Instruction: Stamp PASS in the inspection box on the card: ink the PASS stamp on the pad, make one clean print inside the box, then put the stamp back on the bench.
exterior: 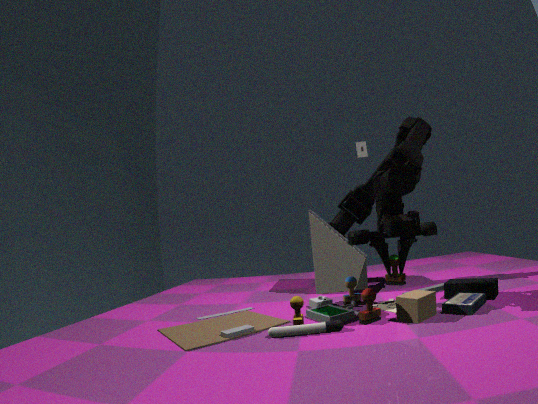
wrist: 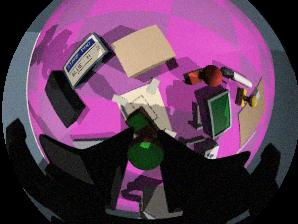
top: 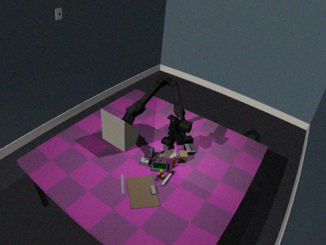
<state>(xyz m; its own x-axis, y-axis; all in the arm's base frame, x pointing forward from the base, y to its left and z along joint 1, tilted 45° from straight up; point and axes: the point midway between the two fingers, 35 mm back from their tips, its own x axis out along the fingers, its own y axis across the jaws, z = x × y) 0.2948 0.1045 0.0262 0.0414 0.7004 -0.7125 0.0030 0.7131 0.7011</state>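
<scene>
Now: gripper tip 16 cm to the left of the grey box, 9 cm past it and 6 cm above it. Round my gripper tip: green-knobbed stamp: right at my gripper tip; pale printed card: 8 cm below, 1 cm behind; cardboard box: 9 cm ahead, 5 cm below, 1 cm to the left.
</scene>
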